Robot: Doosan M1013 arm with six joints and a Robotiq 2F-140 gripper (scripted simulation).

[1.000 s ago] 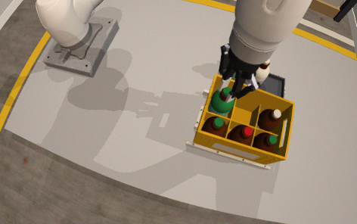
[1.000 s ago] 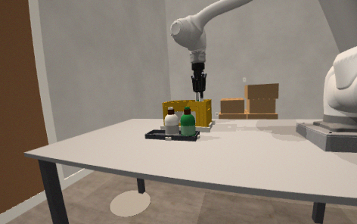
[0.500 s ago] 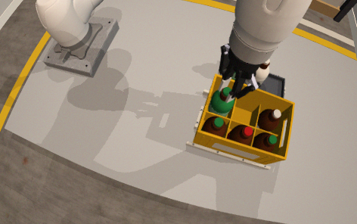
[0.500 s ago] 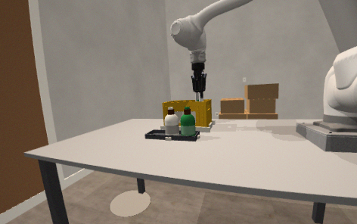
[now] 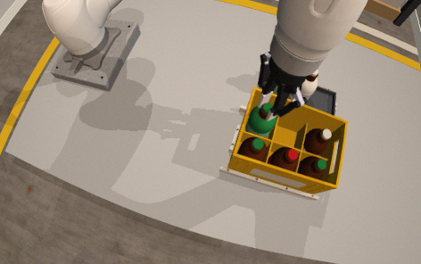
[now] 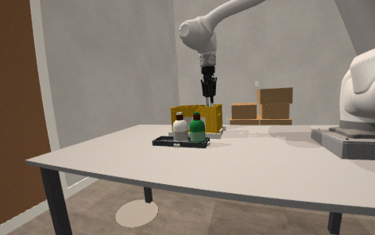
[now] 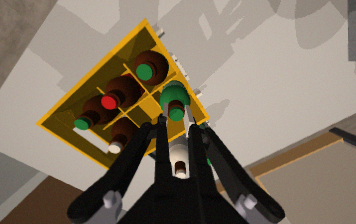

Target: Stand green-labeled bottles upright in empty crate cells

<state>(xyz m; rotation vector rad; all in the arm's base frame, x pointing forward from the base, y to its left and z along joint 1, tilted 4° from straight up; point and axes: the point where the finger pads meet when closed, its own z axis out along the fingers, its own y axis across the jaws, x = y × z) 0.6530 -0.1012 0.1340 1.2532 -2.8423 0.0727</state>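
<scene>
Right now the yellow crate is 110 mm below my hand, 90 mm ahead of it and 40 mm to the right of it. The rest, counted from my hand: red-capped bottle (100 mm below, 90 mm to the right, 90 mm ahead); then brown bottle (170 mm ahead, 100 mm below); then white-labeled bottle (180 mm to the left, 110 mm below, 110 mm ahead).
</scene>
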